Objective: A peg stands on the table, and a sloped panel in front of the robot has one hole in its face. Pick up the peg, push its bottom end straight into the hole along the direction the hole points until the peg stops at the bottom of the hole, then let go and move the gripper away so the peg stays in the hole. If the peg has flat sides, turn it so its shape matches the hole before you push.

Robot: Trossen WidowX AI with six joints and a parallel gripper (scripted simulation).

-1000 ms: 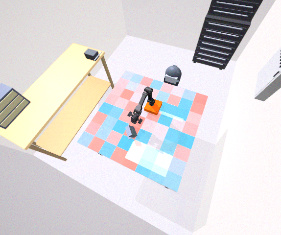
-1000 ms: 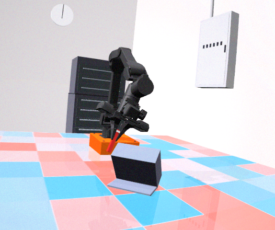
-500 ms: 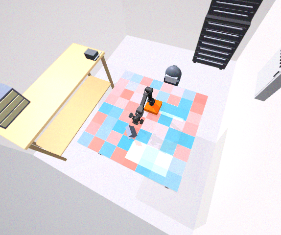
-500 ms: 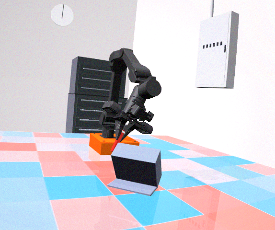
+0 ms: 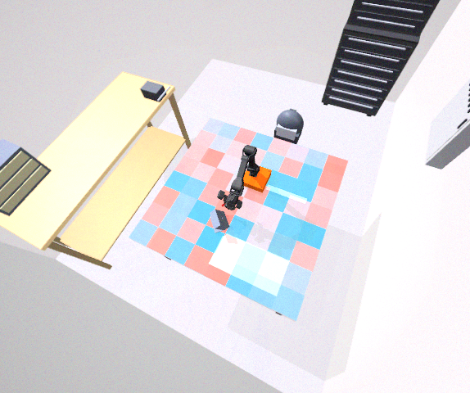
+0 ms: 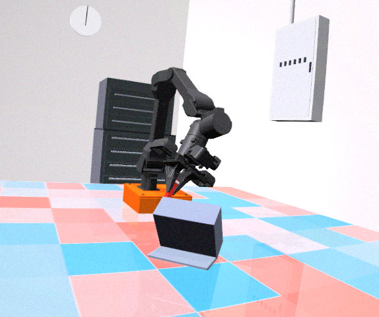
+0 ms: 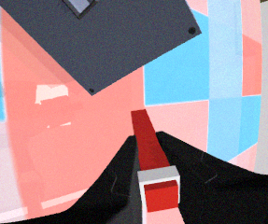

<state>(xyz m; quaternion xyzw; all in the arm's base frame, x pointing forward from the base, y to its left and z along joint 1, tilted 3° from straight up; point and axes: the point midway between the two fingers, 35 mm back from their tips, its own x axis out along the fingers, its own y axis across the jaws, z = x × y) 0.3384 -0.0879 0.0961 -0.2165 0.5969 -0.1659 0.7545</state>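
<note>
My gripper tip is now 110 mm short of the grey sloped panel and 50 mm above it. From my gripper tip the other things lie so: thin red peg 10 mm behind, 10 mm to the left, 10 mm above.
</note>
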